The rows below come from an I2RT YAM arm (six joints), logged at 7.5 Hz.
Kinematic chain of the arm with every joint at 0, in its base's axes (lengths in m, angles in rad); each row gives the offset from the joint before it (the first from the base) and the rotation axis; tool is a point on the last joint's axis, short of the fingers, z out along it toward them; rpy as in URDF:
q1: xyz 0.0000 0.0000 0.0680 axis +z
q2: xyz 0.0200 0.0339 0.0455 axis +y
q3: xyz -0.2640 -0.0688 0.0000 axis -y
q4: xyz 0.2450 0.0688 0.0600 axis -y
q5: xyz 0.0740 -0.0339 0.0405 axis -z
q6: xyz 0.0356 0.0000 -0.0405 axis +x
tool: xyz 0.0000 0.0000 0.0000 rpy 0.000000 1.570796 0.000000
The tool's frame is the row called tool.
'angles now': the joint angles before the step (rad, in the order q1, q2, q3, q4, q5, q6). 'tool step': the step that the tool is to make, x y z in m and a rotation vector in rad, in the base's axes. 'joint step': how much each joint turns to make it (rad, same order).
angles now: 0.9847 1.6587 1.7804 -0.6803 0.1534 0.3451
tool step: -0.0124 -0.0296 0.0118 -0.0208 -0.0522 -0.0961
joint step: -0.0070 -0.1051 -0.0653 -0.0281 0.1046 0.0000
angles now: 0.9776 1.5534 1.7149 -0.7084 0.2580 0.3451
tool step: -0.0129 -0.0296 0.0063 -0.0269 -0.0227 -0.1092
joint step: -0.0075 -0.0975 -0.0583 -0.0566 0.1043 0.0261
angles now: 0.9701 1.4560 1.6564 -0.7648 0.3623 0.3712
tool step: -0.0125 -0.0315 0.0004 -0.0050 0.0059 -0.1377
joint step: -0.0152 -0.0991 -0.0671 -0.0698 0.1012 0.0754
